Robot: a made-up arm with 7 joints.
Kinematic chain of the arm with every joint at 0, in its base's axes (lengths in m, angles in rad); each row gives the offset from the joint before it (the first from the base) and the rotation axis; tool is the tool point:
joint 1: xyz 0 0 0.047 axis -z
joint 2: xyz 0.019 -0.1 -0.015 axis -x
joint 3: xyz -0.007 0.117 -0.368 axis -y
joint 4: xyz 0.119 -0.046 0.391 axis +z
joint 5: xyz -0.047 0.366 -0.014 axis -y
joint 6: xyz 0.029 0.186 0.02 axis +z
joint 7: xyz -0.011 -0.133 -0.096 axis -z
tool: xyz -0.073 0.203 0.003
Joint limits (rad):
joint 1: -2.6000..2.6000
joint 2: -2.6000..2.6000
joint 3: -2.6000..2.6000
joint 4: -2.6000..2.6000
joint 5: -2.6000..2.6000
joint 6: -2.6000..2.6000
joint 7: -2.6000..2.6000
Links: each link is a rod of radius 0.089 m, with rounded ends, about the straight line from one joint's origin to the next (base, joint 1, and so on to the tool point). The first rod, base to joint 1, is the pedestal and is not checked.
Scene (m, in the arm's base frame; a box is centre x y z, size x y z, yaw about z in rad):
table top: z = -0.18
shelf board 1: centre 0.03 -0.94 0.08 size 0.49 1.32 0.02 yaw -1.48
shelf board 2: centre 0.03 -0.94 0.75 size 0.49 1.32 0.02 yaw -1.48
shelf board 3: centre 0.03 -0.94 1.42 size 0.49 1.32 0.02 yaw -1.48
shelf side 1: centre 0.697 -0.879 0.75 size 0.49 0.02 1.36 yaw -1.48
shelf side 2: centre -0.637 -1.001 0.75 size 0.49 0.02 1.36 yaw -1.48
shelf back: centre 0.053 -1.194 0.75 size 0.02 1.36 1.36 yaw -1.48
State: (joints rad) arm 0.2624 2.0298 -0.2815 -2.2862 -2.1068 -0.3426 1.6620
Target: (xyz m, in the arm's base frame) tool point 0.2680 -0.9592 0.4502
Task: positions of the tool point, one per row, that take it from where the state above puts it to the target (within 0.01 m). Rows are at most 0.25 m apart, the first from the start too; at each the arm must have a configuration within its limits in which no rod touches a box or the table.
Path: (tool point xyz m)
1: 0.4877 -0.6640 0.2745
2: 0.4029 -0.8271 0.3611
3: 0.2681 -0.9592 0.4502

